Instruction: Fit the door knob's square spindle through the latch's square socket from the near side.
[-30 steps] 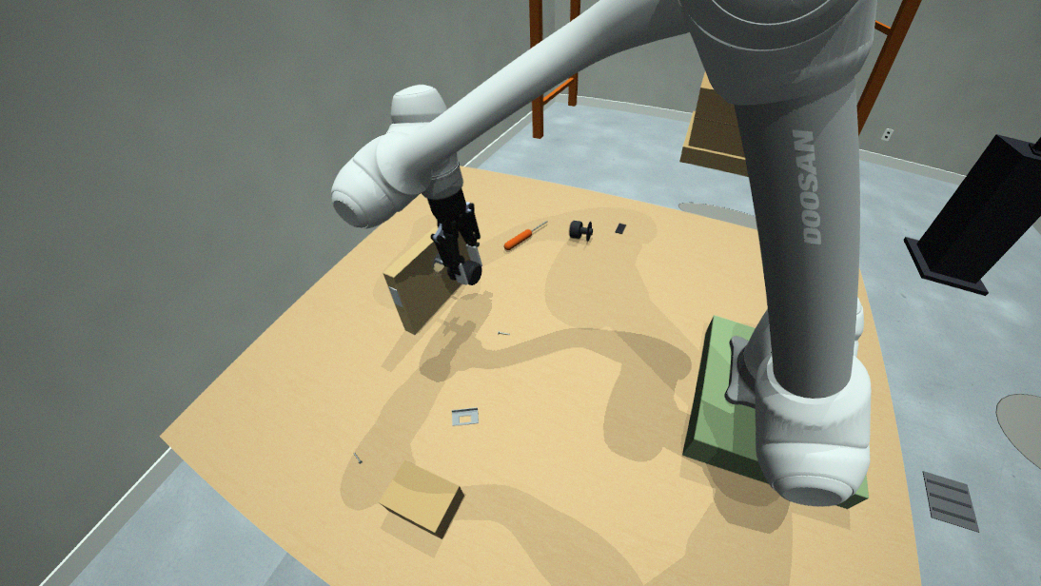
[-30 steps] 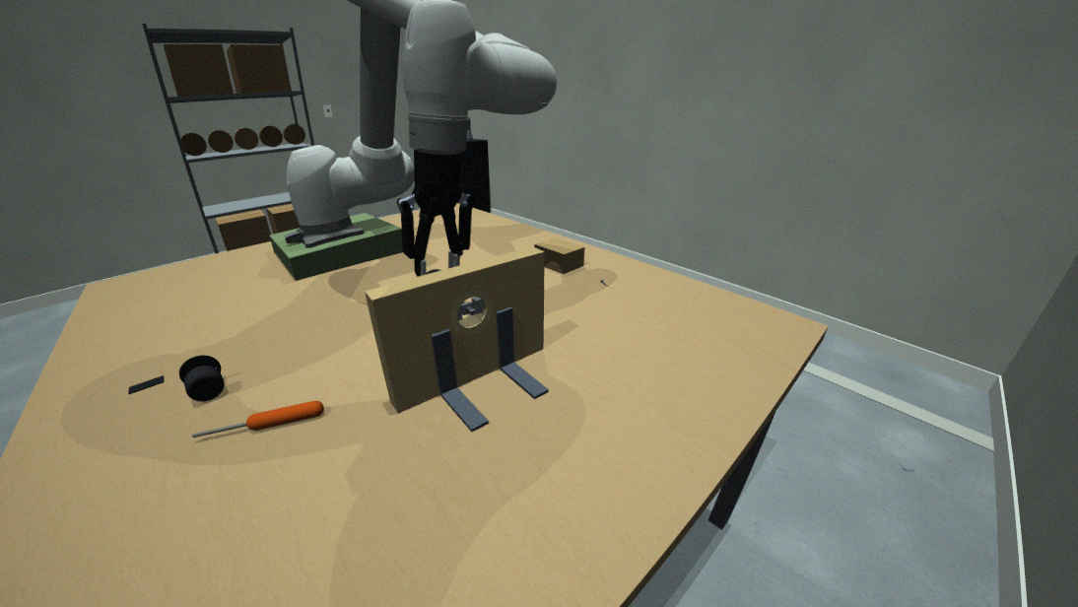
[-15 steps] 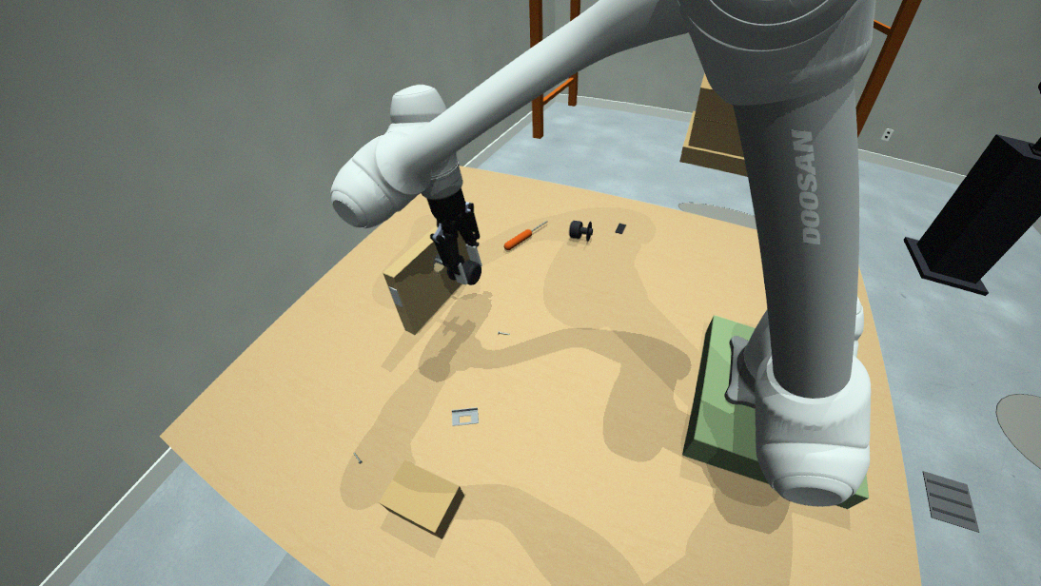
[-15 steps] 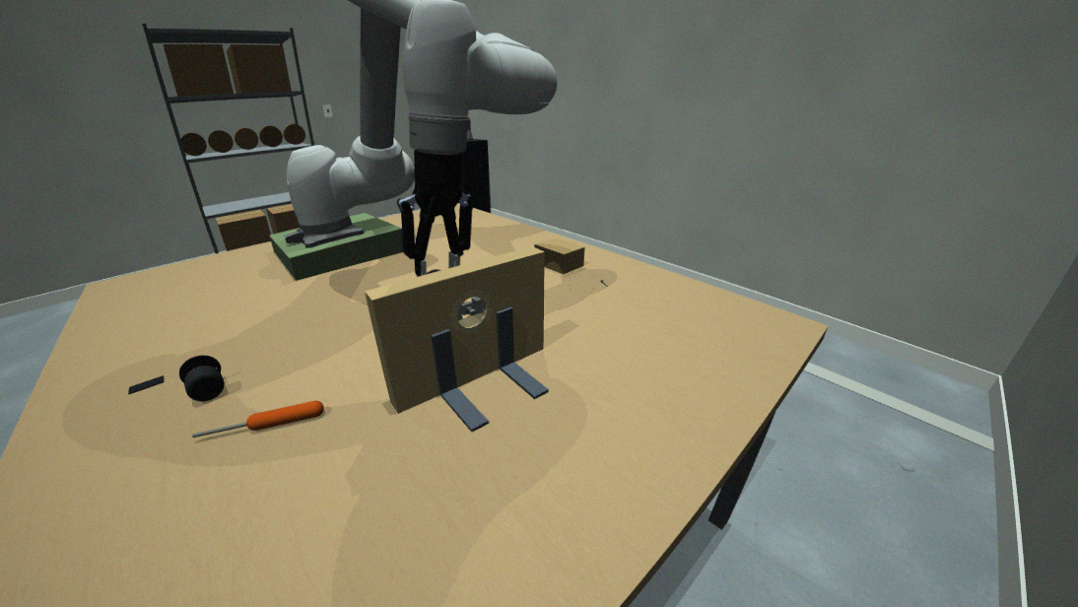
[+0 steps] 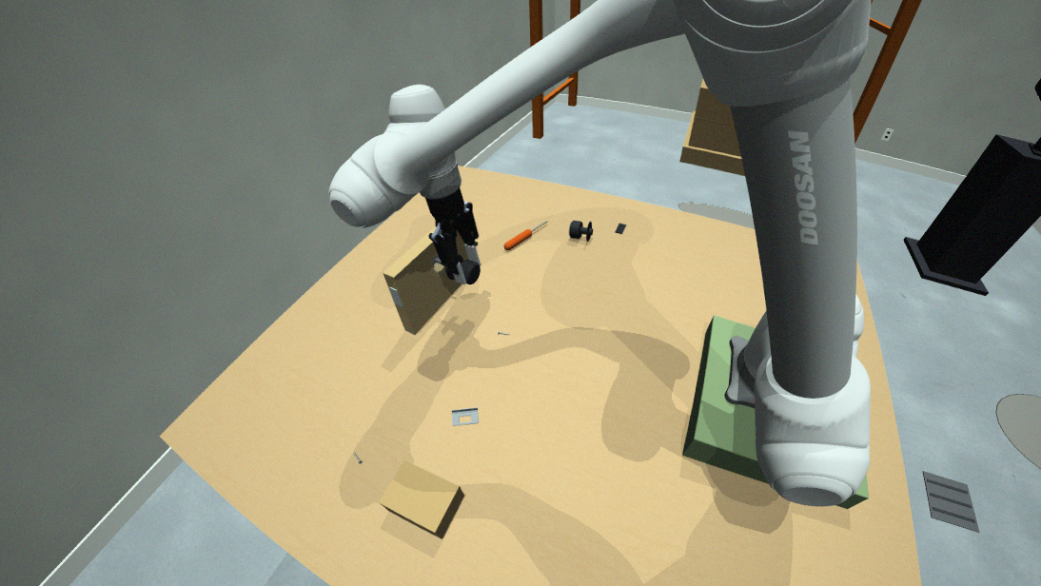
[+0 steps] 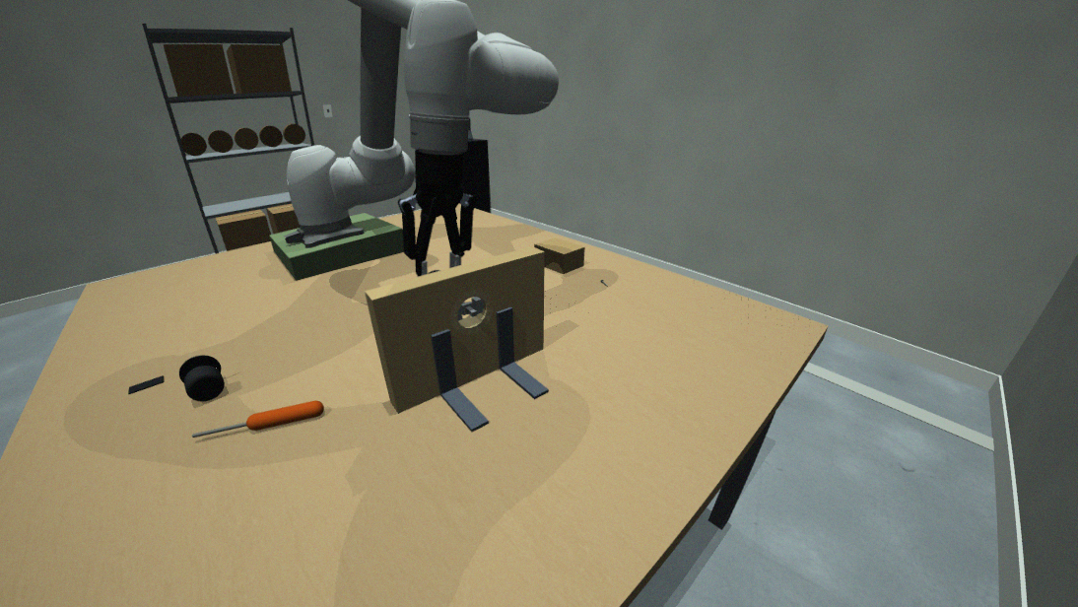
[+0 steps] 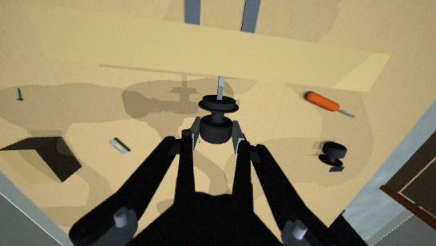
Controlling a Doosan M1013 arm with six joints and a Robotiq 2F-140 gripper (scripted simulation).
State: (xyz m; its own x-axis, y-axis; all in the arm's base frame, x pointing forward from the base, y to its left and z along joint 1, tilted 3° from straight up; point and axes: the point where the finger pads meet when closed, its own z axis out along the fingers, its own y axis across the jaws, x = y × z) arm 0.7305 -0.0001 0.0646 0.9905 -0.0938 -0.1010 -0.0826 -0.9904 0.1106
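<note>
My hand is 100 mm short of the latch, 30 mm above it and 10 mm to the left of it. Also, from my hand: upright wooden panel (100 mm ahead, 40 mm below, 10 mm to the right); then orange-handled screwdriver (350 mm to the right, 150 mm below, 10 mm behind); then wooden block (480 mm to the left, 160 mm behind, 130 mm below).
</note>
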